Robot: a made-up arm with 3 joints. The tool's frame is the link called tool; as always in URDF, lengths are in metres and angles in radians. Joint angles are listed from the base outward. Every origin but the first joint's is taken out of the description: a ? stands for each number. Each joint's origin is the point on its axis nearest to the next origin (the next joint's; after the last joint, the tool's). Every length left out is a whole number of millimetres.
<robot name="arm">
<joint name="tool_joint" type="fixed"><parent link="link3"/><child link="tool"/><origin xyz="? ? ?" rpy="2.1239 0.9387 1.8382"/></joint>
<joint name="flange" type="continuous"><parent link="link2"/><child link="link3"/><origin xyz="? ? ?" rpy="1.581 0.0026 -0.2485"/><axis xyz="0 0 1"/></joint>
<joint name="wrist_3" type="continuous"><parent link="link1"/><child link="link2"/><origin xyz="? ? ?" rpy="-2.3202 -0.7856 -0.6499"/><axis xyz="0 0 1"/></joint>
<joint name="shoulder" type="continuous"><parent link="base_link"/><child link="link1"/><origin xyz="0.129 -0.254 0.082" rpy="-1.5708 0 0"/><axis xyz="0 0 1"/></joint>
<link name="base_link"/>
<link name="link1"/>
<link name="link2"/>
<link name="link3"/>
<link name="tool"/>
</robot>
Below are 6 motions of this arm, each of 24 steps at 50 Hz.
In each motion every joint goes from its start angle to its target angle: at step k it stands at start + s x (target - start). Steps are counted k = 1, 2, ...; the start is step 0. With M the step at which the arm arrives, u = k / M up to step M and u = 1 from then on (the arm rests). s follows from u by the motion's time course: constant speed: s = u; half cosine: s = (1 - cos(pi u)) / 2; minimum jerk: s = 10 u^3 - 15 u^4 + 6 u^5.
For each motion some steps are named. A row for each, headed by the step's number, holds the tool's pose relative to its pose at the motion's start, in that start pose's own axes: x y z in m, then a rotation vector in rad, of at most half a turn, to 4 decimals.
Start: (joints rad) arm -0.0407 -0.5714 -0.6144
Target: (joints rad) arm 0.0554 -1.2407 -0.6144
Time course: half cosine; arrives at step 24
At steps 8, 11, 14, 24:
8: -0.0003 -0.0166 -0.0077 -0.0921 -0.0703 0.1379
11: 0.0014 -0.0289 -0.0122 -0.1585 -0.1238 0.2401
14: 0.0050 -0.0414 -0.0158 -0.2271 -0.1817 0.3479
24: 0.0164 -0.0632 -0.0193 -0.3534 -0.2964 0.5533

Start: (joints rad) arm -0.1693 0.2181 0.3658
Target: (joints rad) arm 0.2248 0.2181 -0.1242
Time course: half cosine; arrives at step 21
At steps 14, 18, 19, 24:
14: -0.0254 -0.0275 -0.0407 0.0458 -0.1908 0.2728
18: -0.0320 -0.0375 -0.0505 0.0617 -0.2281 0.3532
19: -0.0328 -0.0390 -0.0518 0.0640 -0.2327 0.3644
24: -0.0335 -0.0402 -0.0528 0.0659 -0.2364 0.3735

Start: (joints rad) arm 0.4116 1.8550 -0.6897
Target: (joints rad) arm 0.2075 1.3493 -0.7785
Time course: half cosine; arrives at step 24
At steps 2, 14, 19, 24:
2: -0.0001 -0.0001 -0.0002 -0.0002 -0.0033 0.0075
14: -0.0014 -0.0042 -0.0060 -0.0002 -0.1334 0.2727
19: 0.0004 -0.0053 -0.0081 0.0029 -0.1960 0.3863
24: 0.0014 -0.0055 -0.0087 0.0044 -0.2212 0.4297

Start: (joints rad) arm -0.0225 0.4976 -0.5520
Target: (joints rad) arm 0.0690 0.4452 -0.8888
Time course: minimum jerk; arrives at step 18
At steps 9, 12, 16, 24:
9: -0.0073 -0.0067 0.0022 0.0899 -0.0714 0.0929
12: -0.0118 -0.0109 0.0038 0.1443 -0.1090 0.1481
16: -0.0150 -0.0140 0.0051 0.1824 -0.1330 0.1862
24: -0.0152 -0.0142 0.0051 0.1846 -0.1344 0.1884

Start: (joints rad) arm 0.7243 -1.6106 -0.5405
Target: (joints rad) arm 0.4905 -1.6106 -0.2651
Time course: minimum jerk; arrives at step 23
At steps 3, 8, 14, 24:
3: 0.0002 -0.0004 -0.0005 -0.0058 0.0045 -0.0048
8: 0.0019 -0.0059 -0.0062 -0.0744 0.0580 -0.0616
14: 0.0039 -0.0189 -0.0180 -0.2213 0.1795 -0.1835
24: 0.0037 -0.0279 -0.0250 -0.3147 0.2621 -0.2614

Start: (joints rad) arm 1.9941 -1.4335 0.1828
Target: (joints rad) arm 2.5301 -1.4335 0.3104
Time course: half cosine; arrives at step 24
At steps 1, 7, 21, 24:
1: -0.0002 0.0001 0.0001 0.0001 -0.0014 0.0013
7: -0.0085 0.0022 0.0051 0.0046 -0.0632 0.0604
21: -0.0449 0.0041 0.0191 0.0219 -0.3220 0.2846
24: -0.0467 0.0039 0.0195 0.0228 -0.3353 0.2952

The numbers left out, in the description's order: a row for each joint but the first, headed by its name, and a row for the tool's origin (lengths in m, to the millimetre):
tool: -0.008 0.044 0
flange: -0.087 -0.083 0
wrist_3: 0.107 0.08 0

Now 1 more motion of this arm.
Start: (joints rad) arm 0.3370 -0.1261 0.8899
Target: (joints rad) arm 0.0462 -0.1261 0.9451
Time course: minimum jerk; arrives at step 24
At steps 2, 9, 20, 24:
2: 0.0001 0.0000 0.0003 0.0009 0.0010 -0.0005
9: 0.0043 0.0009 0.0146 0.0482 0.0560 -0.0249
20: 0.0179 -0.0011 0.0502 0.1689 0.1984 -0.0824
24: 0.0187 -0.0014 0.0520 0.1751 0.2058 -0.0852

